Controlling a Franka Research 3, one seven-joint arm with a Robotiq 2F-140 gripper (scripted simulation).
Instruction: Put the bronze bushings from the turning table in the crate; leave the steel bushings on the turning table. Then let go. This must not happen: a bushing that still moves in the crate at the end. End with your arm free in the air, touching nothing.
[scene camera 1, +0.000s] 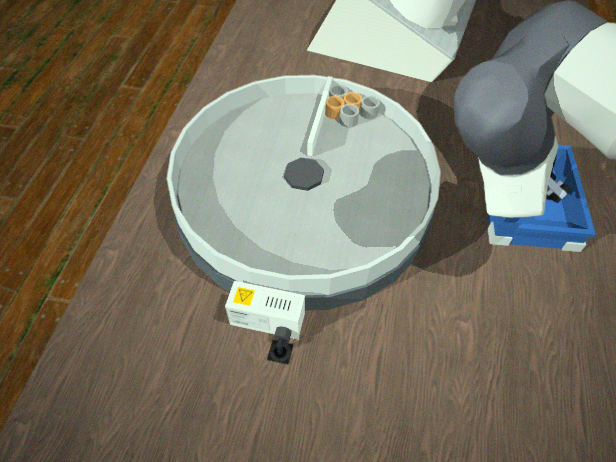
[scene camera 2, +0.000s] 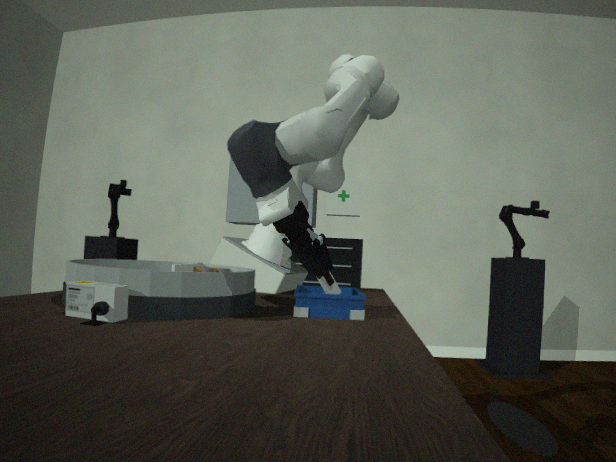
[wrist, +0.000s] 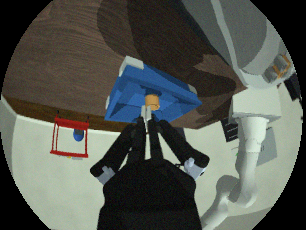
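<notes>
My gripper (scene camera 2: 335, 294) (wrist: 147, 110). Round turning table (scene camera 1: 243, 188). Blue crate (scene camera 1: 549, 230) (scene camera 2: 310, 302) (wrist: 127, 108).
</notes>
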